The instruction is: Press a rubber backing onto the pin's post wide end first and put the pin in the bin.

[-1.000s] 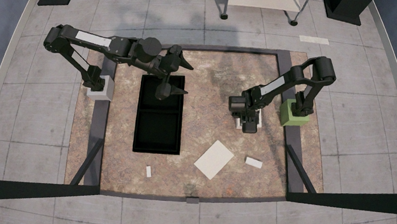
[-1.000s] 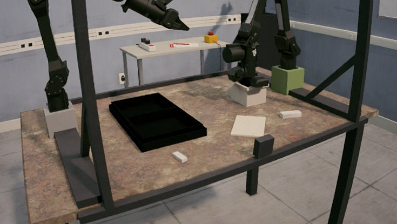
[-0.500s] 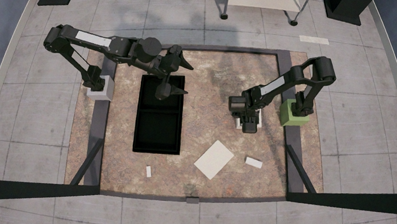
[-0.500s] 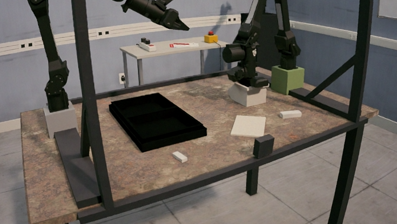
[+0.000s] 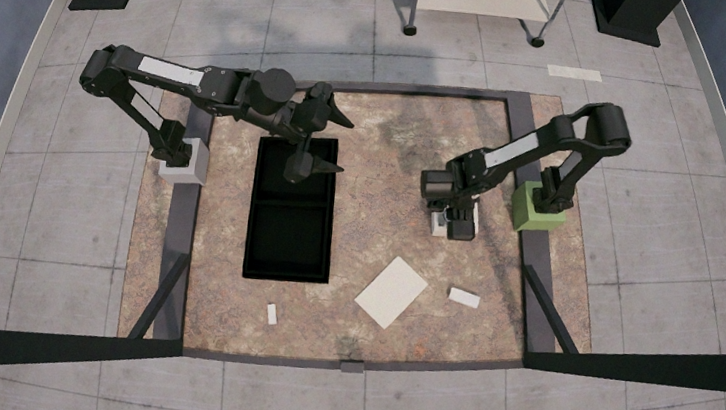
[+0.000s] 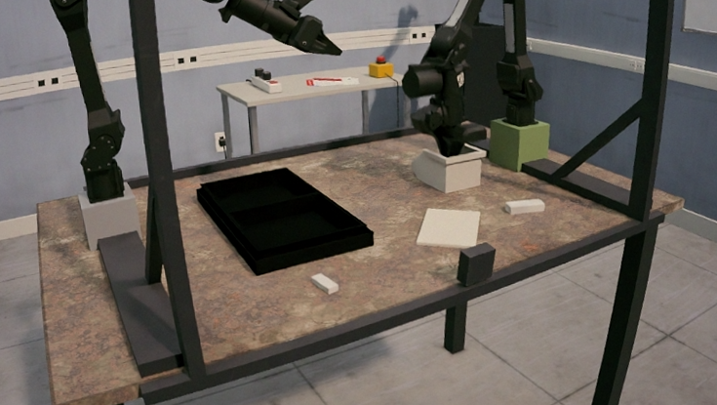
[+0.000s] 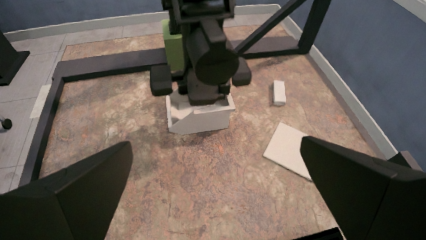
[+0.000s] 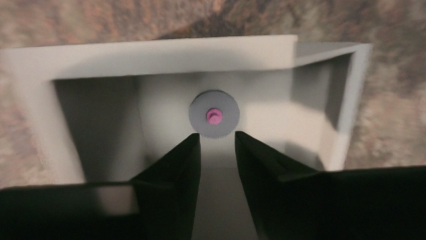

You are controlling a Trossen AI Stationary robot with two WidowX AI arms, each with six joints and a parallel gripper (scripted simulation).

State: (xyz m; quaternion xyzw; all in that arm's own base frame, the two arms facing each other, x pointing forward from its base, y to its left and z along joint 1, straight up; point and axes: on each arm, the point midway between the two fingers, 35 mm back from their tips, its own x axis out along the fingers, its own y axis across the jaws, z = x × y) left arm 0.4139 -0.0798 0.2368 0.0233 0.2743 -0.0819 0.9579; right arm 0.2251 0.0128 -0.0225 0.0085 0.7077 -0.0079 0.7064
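Right now my right hand is 10 mm short of the white bin and 40 mm above it. Round my right hand: flat white card (210 mm behind, 120 mm to the left, 80 mm below); then pin (70 mm below); then pink rubber backing (70 mm below).
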